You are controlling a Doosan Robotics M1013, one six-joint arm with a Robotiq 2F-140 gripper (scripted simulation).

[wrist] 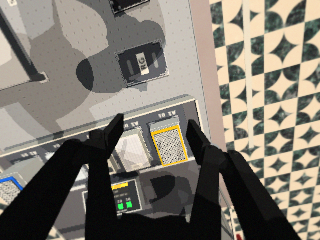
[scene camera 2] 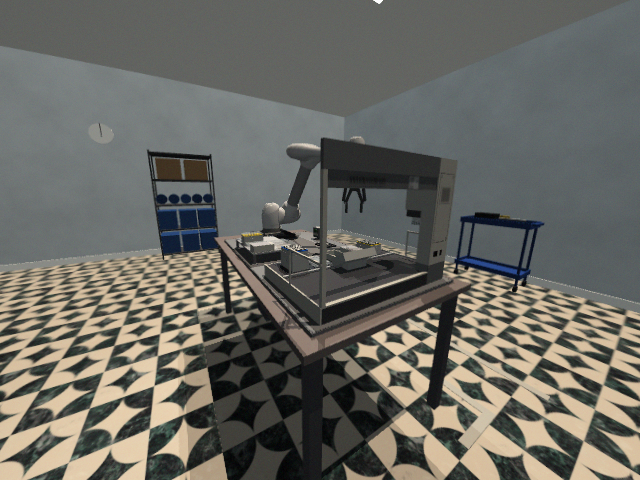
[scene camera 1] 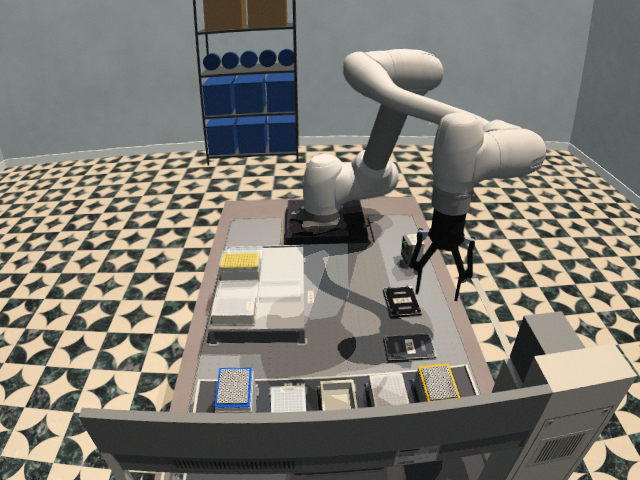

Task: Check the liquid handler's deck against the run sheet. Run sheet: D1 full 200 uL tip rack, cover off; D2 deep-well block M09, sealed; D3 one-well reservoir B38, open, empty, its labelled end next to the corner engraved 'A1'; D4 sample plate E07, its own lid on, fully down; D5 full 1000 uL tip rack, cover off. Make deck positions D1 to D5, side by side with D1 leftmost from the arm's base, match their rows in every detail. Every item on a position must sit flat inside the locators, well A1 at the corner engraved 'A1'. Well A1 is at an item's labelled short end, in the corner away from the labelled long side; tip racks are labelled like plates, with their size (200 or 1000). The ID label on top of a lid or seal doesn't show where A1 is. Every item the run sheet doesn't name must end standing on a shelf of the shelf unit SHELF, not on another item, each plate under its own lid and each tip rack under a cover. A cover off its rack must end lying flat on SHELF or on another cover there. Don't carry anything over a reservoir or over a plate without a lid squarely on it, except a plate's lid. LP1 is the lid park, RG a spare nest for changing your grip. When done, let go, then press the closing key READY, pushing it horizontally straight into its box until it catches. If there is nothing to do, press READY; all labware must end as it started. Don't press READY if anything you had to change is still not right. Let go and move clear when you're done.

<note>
I see my gripper, a cream reservoir, a yellow-rimmed tip rack and a blue-rimmed tip rack.
My gripper shows as well in the wrist view.
</note>
